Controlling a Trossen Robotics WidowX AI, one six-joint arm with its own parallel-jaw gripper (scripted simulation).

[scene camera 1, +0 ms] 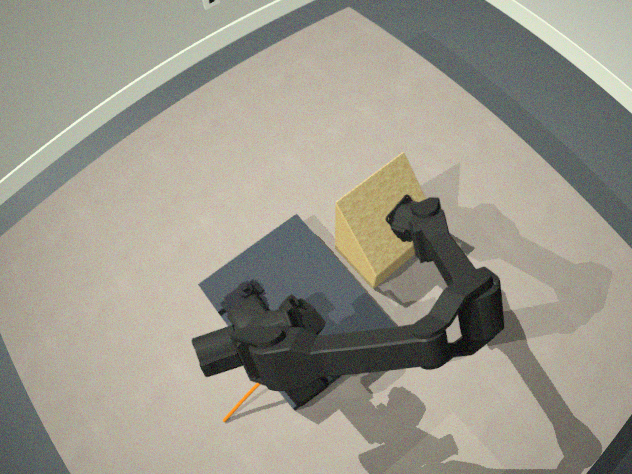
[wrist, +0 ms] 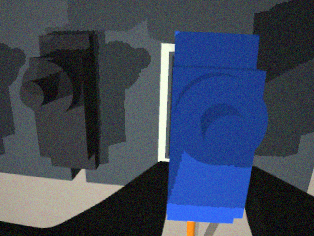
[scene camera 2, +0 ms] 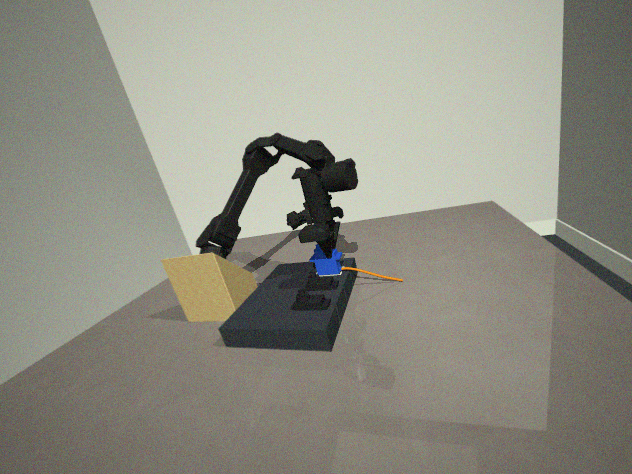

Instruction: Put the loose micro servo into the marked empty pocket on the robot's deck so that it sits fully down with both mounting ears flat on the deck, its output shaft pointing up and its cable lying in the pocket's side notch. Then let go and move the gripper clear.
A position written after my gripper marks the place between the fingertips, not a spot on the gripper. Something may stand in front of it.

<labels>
my gripper: scene camera 1 281, 360; wrist 205, 174; scene camera 2 331, 254
</labels>
